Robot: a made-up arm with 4 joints.
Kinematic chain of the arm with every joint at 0, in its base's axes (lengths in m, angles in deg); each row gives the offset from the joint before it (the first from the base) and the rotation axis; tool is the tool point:
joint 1: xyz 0 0 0.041 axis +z
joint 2: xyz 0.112 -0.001 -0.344 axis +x
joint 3: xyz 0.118 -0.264 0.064 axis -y
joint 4: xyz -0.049 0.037 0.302 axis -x
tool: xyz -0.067 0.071 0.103
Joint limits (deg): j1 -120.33..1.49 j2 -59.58..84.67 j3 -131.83..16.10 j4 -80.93..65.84
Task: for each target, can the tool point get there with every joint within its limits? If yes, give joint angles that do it. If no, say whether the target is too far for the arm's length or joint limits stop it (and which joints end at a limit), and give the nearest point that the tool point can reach.
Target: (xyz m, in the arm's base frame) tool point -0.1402 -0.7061 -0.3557
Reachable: yes | joints -68.15 49.18 -77.96 -68.09
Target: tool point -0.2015 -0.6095 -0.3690
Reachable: yes | joints -51.29 71.84 -30.88 -36.03
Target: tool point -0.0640 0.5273 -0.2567
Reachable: no: joint limits stop it (at a limit: joint 1, joint 2) | nearest point 0.0191 0.2605 -0.0221 | short by 0.365 m
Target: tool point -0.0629 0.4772 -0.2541
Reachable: no: joint limits stop it (at a limit: joint 1, joint 2, joint 3) | nearest point 0.0177 0.2540 -0.0287 | short by 0.327 m
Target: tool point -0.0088 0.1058 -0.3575
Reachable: no: joint limits stop it (at a limit: joint 1, joint 2, joint 3, joint 4) | nearest point -0.2880 0.1209 -0.3786 | short by 0.280 m
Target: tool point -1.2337 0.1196 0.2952
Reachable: no: too far | nearest point -0.5991 -0.0506 -0.0420 | short by 0.738 m
